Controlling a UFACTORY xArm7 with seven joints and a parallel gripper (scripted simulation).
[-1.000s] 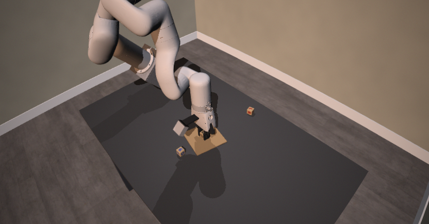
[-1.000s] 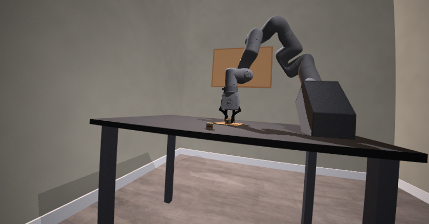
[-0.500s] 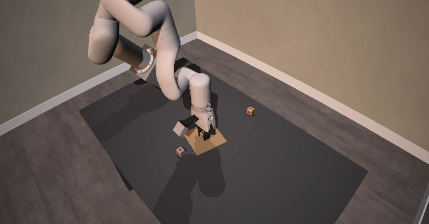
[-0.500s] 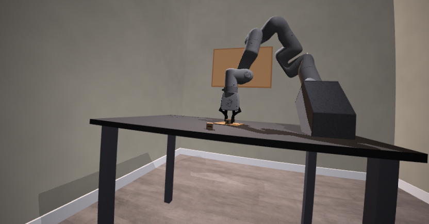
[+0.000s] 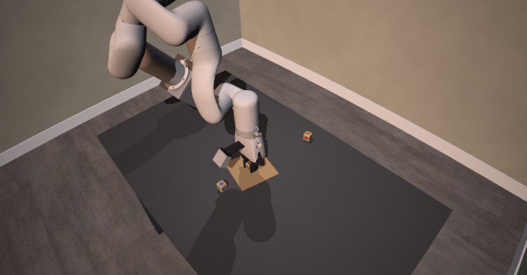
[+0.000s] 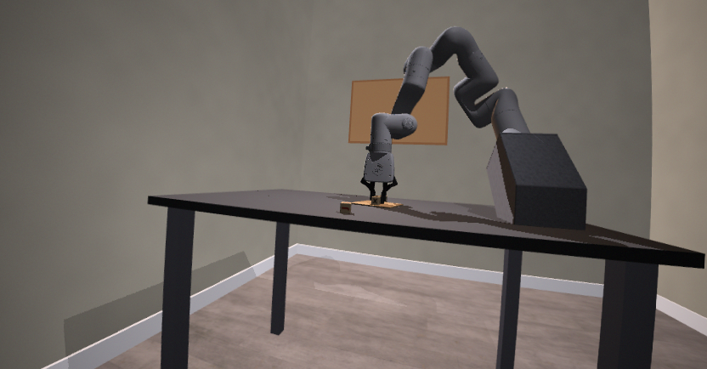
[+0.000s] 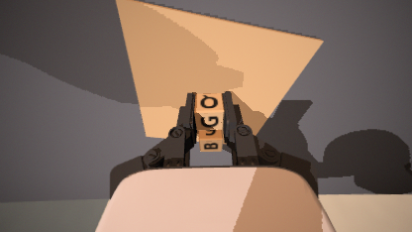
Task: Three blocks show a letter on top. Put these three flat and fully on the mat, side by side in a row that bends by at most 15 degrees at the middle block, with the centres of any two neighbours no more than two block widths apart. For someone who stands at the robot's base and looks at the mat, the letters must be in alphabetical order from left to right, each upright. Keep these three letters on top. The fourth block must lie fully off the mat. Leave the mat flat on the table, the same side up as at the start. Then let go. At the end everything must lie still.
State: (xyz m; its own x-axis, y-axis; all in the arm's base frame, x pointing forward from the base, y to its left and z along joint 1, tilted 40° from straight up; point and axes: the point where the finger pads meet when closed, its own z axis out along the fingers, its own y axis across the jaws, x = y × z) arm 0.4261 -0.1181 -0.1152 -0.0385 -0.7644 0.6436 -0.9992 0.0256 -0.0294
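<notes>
Now: hand 2 cm above the tan mat.
</notes>
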